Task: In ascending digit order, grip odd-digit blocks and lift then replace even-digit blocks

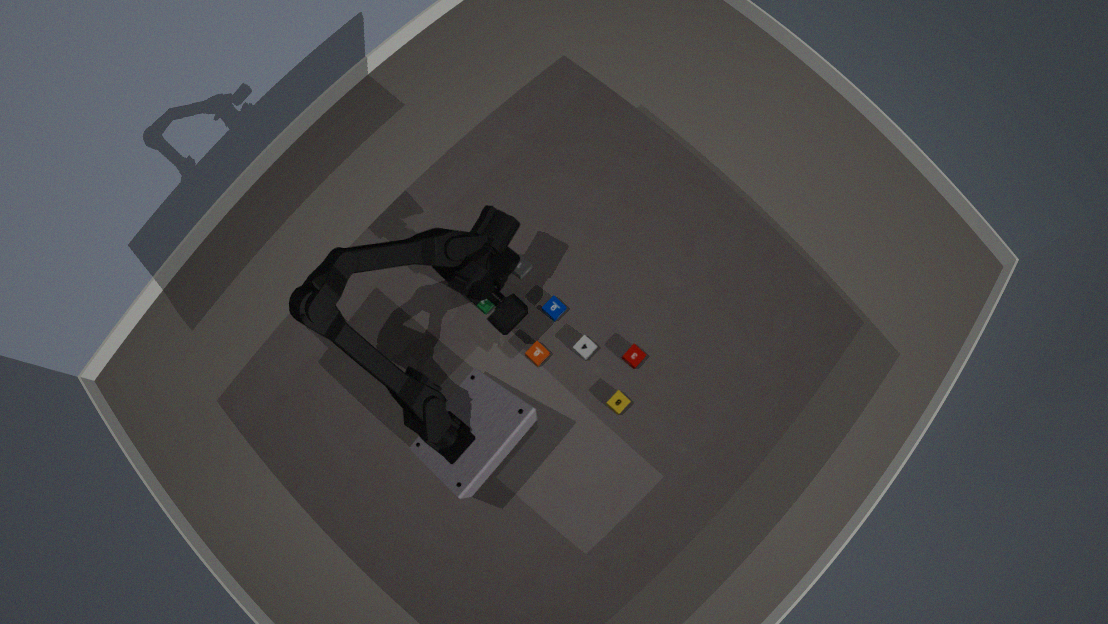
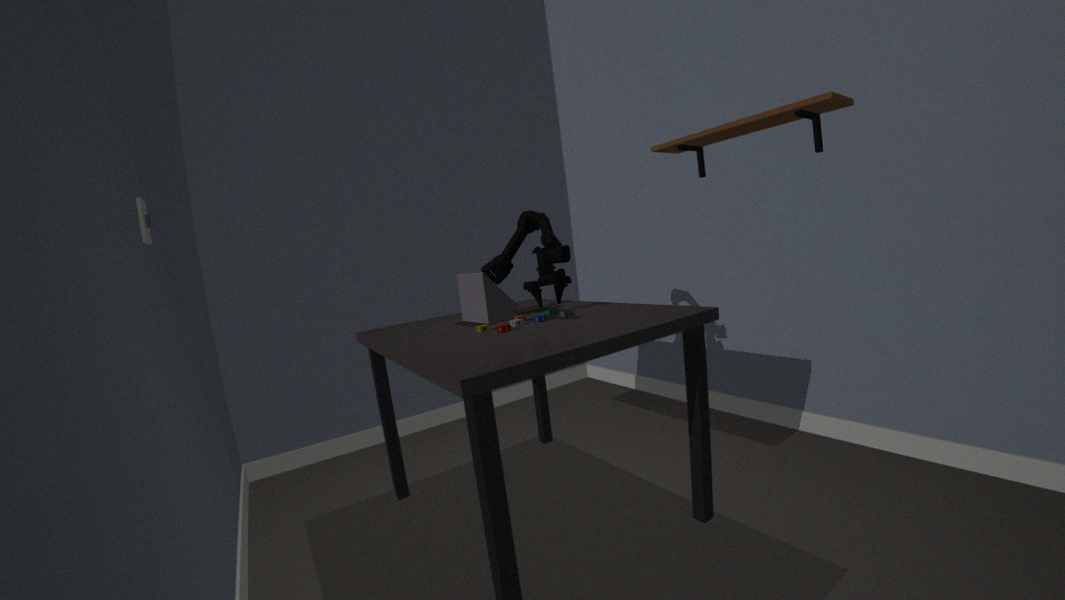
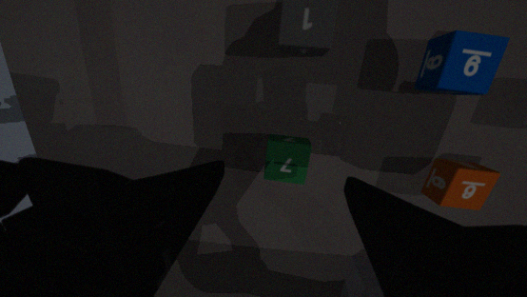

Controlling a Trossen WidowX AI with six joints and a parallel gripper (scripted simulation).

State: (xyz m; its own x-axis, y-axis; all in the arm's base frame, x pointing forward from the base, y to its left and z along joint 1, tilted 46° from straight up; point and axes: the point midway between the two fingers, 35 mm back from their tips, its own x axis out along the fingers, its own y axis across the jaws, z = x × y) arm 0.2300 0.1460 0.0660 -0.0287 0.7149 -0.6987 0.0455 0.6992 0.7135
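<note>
The green block is 2 cm below my gripper tip. Also, from my gripper tip: white block (6 cm ahead, 20 cm to the right, 2 cm below); then yellow block (2 cm ahead, 31 cm to the right, 2 cm below); then red block (10 cm ahead, 28 cm to the right, 2 cm below).
</note>
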